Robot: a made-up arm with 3 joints. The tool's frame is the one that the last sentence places.
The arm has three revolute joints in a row. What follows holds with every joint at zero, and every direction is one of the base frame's.
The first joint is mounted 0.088 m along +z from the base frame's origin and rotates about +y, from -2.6 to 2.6 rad.
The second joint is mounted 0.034 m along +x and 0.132 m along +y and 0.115 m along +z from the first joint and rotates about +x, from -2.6 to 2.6 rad.
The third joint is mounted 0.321 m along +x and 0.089 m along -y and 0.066 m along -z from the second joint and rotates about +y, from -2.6 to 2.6 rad.
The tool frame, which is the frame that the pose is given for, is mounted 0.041 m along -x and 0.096 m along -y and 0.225 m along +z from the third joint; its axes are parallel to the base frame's.
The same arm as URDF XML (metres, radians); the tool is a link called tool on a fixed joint. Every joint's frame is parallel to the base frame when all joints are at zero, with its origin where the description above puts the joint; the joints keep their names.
<robot name="arm">
<link name="base"/>
<link name="link1"/>
<link name="link2"/>
<link name="link3"/>
<link name="tool"/>
<joint name="joint 1" type="revolute"><parent link="base"/><child link="link1"/><origin xyz="0 0 0.088"/><axis xyz="0 1 0"/><limit lower="-2.6" upper="2.6"/></joint>
<joint name="joint 2" type="revolute"><parent link="link1"/><child link="link2"/><origin xyz="0.034 0.132 0.115"/><axis xyz="1 0 0"/><limit lower="-2.6" upper="2.6"/></joint>
<joint name="joint 3" type="revolute"><parent link="link2"/><child link="link3"/><origin xyz="0.321 -0.089 -0.066"/><axis xyz="0 1 0"/><limit lower="-2.6" upper="2.6"/></joint>
<joint name="tool_joint" type="fixed"><parent link="link3"/><child link="tool"/><origin xyz="-0.041 -0.096 0.225"/></joint>
</robot>

